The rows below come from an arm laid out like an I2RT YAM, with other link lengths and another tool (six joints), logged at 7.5 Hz.
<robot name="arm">
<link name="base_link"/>
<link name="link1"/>
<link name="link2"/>
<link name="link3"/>
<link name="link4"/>
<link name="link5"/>
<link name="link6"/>
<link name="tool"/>
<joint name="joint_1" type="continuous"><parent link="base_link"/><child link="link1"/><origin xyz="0 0 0.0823" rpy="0 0 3.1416"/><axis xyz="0 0 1"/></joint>
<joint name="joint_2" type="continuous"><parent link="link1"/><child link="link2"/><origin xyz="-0.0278 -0.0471 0.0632" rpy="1.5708 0 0"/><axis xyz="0 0 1"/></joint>
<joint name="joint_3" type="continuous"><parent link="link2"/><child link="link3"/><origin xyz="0.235 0 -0.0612" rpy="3.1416 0 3.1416"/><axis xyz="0 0 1"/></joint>
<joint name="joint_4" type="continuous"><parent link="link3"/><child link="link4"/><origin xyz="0.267 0.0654 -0.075" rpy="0 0 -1.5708"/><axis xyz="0 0 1"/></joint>
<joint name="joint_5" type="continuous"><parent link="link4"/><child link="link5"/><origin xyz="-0.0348 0.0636 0.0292" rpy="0 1.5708 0"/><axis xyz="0 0 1"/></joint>
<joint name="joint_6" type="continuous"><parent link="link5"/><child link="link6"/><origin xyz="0 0.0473 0.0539" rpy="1.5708 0 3.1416"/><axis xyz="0 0 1"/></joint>
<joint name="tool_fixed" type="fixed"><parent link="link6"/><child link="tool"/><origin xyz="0.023 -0.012 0" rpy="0 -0.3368 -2.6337"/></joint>
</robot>
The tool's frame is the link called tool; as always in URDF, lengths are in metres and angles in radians. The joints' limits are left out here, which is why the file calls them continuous.
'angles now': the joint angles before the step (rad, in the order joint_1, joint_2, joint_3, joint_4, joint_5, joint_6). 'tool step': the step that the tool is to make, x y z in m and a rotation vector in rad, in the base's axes. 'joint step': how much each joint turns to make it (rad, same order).
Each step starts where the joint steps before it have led.
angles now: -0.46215 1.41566 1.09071 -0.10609 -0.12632 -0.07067
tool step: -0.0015 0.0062 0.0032 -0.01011 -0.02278 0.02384
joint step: 0.01176 -0.02357 -0.01759 0.01839 -0.01143 -0.00407
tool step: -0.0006 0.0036 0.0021 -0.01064 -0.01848 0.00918
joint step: 0.00816 -0.01316 -0.01142 0.01926 -0.00032 -0.00191
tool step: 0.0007 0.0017 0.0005 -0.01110 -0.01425 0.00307
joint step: 0.00551 -0.00291 -0.00741 0.02173 0.00373 -0.00283
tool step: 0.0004 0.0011 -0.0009 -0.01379 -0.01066 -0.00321
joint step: 0.00443 -0.00157 -0.01082 0.02410 0.00998 -0.00485
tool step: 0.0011 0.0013 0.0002 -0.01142 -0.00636 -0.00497
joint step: 0.00623 0.00172 -0.00224 0.01409 0.01317 -0.00347
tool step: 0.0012 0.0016 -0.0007 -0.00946 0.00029 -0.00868
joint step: 0.00782 0.00358 -0.00144 0.00835 0.01848 -0.00272
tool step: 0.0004 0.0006 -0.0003 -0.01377 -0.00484 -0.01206
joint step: 0.00436 0.00101 -0.00469 0.01531 0.01901 -0.00466
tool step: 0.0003 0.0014 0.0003 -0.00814 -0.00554 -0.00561
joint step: 0.00547 -0.00120 -0.00344 0.01047 0.01217 -0.00142
